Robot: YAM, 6 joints.
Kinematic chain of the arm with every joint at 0, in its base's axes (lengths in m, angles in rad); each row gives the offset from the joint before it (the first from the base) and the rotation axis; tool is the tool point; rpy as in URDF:
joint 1: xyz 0 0 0.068 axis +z
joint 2: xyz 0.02 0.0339 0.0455 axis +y
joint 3: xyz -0.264 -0.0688 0 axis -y
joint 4: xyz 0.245 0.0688 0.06 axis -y
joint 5: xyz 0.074 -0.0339 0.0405 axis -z
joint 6: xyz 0.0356 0 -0.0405 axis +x
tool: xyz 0 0 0 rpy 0 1.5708 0
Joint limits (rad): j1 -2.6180..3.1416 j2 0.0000..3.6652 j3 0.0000..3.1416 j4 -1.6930..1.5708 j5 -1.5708..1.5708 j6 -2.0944..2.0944
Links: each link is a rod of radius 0.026 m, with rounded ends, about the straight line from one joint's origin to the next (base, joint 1, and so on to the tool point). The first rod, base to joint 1, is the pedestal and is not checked.
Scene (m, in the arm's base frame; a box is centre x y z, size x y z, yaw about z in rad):
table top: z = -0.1
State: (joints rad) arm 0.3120 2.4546 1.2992 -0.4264 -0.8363 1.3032
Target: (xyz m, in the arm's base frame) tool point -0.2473 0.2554 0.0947
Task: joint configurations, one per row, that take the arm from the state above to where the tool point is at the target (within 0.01 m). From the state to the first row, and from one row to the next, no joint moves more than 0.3 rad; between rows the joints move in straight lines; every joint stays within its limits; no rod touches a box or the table.
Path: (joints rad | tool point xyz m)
1: 0.5898 2.4003 1.2798 -0.4455 -0.8572 1.3032 | 0.2974 0.2314 0.0000
2: 0.8676 2.3459 1.2604 -0.4647 -0.8782 1.3032 | 0.2210 0.3031 0.0167
3: 1.1454 2.2916 1.2410 -0.4838 -0.8991 1.3032 | 0.1280 0.3500 0.0330
4: 1.4232 2.2372 1.2215 -0.5029 -0.9200 1.3032 | 0.0261 0.3685 0.0490
5: 1.7010 2.1829 1.2021 -0.5220 -0.9410 1.3032 | -0.0758 0.3575 0.0646
6: 1.9789 2.1285 1.1827 -0.5412 -0.9619 1.3032 | -0.1695 0.3185 0.0799
7: 2.2567 2.0742 1.1633 -0.5603 -0.9828 1.3032 | -0.2473 0.2554 0.0947

